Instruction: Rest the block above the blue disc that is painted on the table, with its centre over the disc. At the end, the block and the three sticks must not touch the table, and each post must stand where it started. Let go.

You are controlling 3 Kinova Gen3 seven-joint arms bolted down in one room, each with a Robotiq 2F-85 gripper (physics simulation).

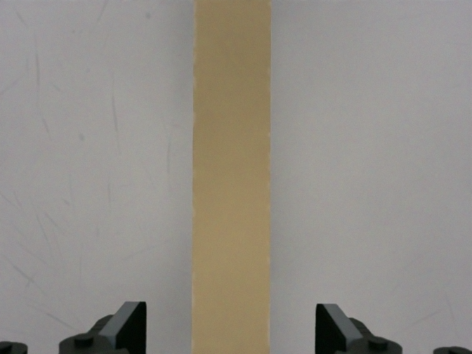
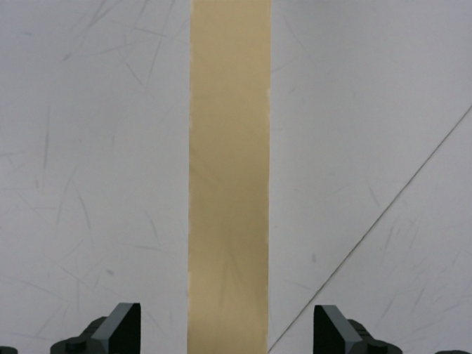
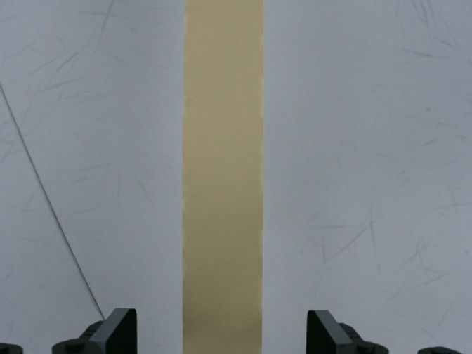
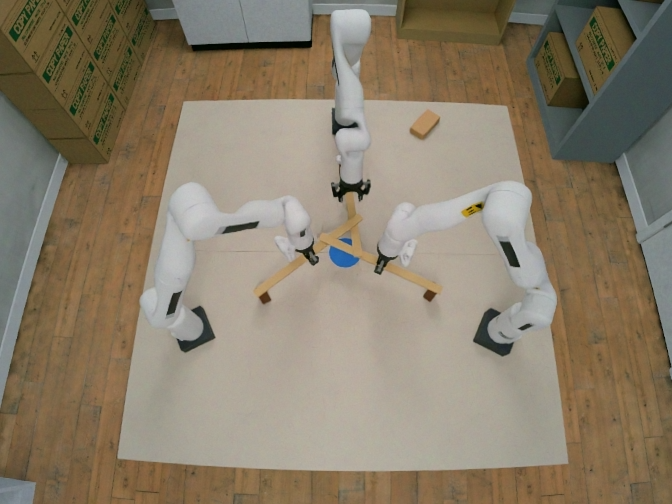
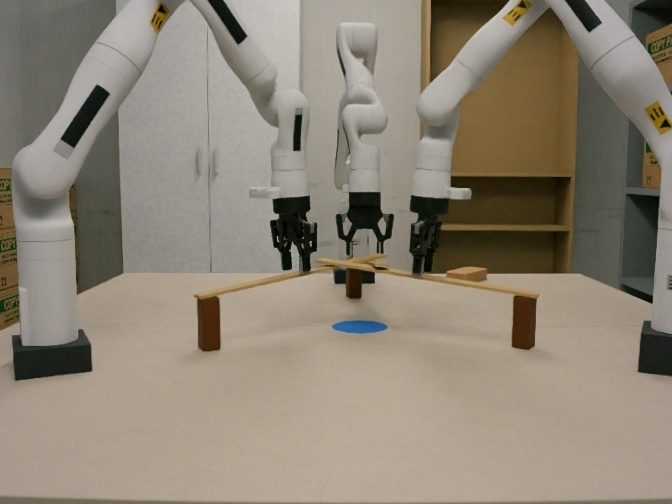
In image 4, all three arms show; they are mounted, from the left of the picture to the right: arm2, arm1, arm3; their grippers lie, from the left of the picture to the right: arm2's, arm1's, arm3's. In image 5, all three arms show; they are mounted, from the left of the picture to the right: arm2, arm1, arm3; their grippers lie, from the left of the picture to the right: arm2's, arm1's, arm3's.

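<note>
Three sticks lean inward and overlap in a triangle above the blue disc (image 4: 343, 259) (image 5: 359, 326). The left stick (image 2: 229, 150) (image 4: 282, 275) (image 5: 244, 284) and right stick (image 3: 222, 150) (image 4: 409, 275) (image 5: 472, 286) have outer ends on the left post (image 4: 264, 297) (image 5: 208, 323) and right post (image 4: 429, 295) (image 5: 524, 323). The back stick (image 1: 231, 150) (image 4: 355, 232) runs over the back post (image 5: 353, 284). The arm1 gripper (image 1: 231, 327) (image 4: 351, 198), arm2 gripper (image 2: 227, 327) (image 4: 311, 258) and arm3 gripper (image 3: 221, 330) (image 4: 379, 266) are open, fingers either side of the back, left and right sticks. The block (image 4: 425, 124) (image 5: 466, 273) lies on the table.
The table (image 4: 341, 379) (image 5: 347, 423) carries all three arm bases. The arm2 base (image 4: 196, 330) stands at the left, the arm3 base (image 4: 493, 333) at the right. The arm1 forearm reaches in from the back, left of the block. The grippers stand close together around the stick triangle.
</note>
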